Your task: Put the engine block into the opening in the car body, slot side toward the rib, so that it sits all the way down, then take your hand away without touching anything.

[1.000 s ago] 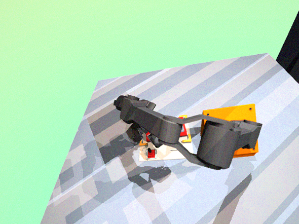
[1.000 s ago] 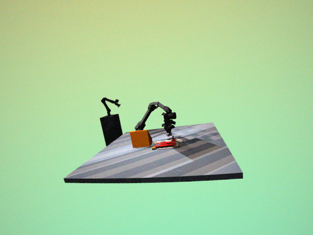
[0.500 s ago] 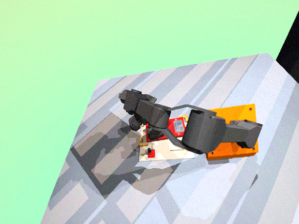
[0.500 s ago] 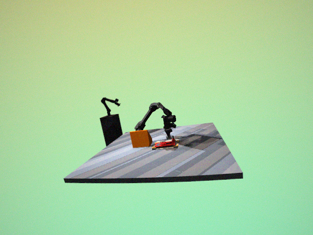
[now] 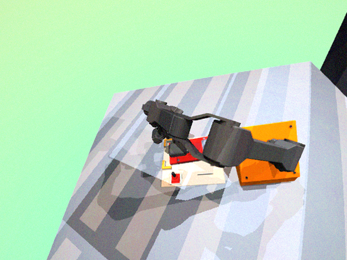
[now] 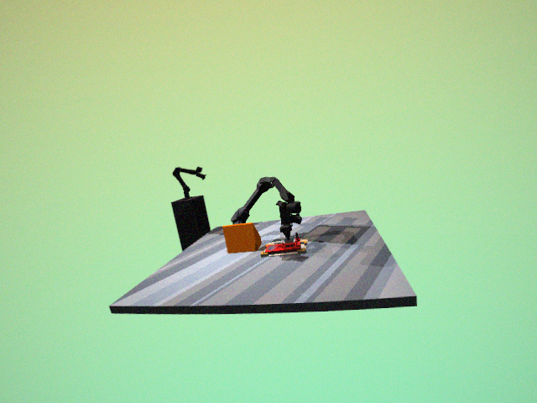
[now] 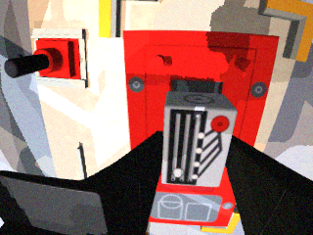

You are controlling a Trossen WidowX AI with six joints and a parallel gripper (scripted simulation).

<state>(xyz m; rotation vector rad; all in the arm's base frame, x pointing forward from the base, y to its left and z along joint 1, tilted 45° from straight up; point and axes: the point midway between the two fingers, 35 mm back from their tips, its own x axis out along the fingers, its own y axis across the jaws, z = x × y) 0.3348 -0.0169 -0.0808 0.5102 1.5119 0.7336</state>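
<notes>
The grey engine block lies 10 mm below my gripper tip.
</notes>
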